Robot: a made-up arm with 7 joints. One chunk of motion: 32 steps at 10 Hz.
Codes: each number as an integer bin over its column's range. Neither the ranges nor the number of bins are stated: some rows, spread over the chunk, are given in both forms.
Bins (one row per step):
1: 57 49 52 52 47 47
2: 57 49 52 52 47 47
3: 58 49 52 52 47 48
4: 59 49 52 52 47 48
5: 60 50 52 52 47 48
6: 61 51 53 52 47 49
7: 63 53 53 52 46 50
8: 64 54 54 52 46 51
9: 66 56 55 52 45 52
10: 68 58 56 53 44 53
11: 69 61 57 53 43 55
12: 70 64 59 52 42 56
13: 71 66 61 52 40 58
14: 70 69 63 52 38 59
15: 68 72 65 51 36 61
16: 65 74 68 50 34 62
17: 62 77 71 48 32 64
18: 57 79 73 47 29 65
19: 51 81 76 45 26 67
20: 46 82 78 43 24 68
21: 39 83 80 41 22 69
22: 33 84 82 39 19 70
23: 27 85 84 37 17 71
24: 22 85 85 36 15 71
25: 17 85 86 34 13 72
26: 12 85 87 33 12 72
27: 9 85 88 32 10 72
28: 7 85 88 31 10 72
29: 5 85 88 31 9 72
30: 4 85 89 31 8 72
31: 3 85 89 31 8 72
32: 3 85 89 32 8 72
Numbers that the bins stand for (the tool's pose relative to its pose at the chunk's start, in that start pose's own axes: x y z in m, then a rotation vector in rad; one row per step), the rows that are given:
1: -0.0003 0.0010 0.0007 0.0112 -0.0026 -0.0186
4: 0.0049 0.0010 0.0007 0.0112 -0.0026 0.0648
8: 0.0181 0.0409 0.0173 0.0112 -0.0377 0.3152
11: 0.0312 0.0968 0.0421 0.0397 -0.1428 0.6489
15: 0.0286 0.1845 0.1084 -0.0173 -0.3882 1.1495
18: -0.0003 0.2404 0.1746 -0.1312 -0.6335 1.4832
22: -0.0633 0.2803 0.2492 -0.3591 -0.9840 1.9004
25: -0.1054 0.2883 0.2823 -0.5015 -1.1943 2.0673
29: -0.1369 0.2883 0.2989 -0.5870 -1.3345 2.0673
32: -0.1421 0.2883 0.3072 -0.5585 -1.3696 2.0673
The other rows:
2: -0.0003 0.0010 0.0007 0.0112 -0.0026 -0.0186
3: 0.0023 0.0010 0.0007 0.0112 -0.0026 0.0648
5: 0.0076 0.0090 0.0007 0.0112 -0.0026 0.0648
6: 0.0102 0.0170 0.0090 0.0112 -0.0026 0.1483
7: 0.0155 0.0329 0.0090 0.0112 -0.0377 0.2317
9: 0.0233 0.0569 0.0256 0.0112 -0.0727 0.3986
10: 0.0286 0.0728 0.0338 0.0397 -0.1078 0.4820
12: 0.0338 0.1207 0.0587 0.0112 -0.1779 0.7323
13: 0.0365 0.1367 0.0753 0.0112 -0.2480 0.8992
14: 0.0338 0.1606 0.0918 0.0112 -0.3181 0.9826
16: 0.0207 0.2005 0.1332 -0.0458 -0.4583 1.2329
17: 0.0128 0.2244 0.1581 -0.1027 -0.5284 1.3998
19: -0.0161 0.2564 0.1995 -0.1882 -0.7387 1.6501
20: -0.0292 0.2643 0.2161 -0.2452 -0.8088 1.7335
21: -0.0476 0.2723 0.2326 -0.3021 -0.8789 1.8170
23: -0.0791 0.2883 0.2658 -0.4161 -1.0541 1.9838
24: -0.0922 0.2883 0.2740 -0.4445 -1.1242 1.9838
26: -0.1185 0.2883 0.2906 -0.5300 -1.2294 2.0673
27: -0.1264 0.2883 0.2989 -0.5585 -1.2995 2.0673
28: -0.1316 0.2883 0.2989 -0.5870 -1.2995 2.0673
30: -0.1395 0.2883 0.3072 -0.5870 -1.3696 2.0673
31: -0.1421 0.2883 0.3072 -0.5870 -1.3696 2.0673

